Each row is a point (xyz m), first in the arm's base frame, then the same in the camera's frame.
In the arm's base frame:
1: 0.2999 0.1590 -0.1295
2: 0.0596 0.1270 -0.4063
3: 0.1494 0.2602 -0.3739
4: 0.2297 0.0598 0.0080
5: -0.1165 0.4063 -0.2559
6: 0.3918 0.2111 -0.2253
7: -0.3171 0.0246 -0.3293
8: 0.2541 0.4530 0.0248
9: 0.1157 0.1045 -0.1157
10: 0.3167 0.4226 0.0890
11: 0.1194 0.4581 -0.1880
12: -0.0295 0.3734 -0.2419
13: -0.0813 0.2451 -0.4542
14: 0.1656 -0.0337 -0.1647
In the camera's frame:
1: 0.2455 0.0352 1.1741
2: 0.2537 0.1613 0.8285
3: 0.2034 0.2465 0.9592
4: 0.2060 -0.1435 1.1601
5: -0.1046 0.2081 0.8611
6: 0.3096 0.1568 1.2120
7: 0.0639 -0.0384 0.5414
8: -0.0476 0.1154 1.3155
9: 0.1667 -0.0486 1.0196
10: -0.0204 0.0620 1.3887
11: -0.0315 0.2425 1.0986
12: -0.0381 0.1935 0.9260
13: 0.1148 0.2467 0.7310
14: 0.3103 -0.0972 0.9879

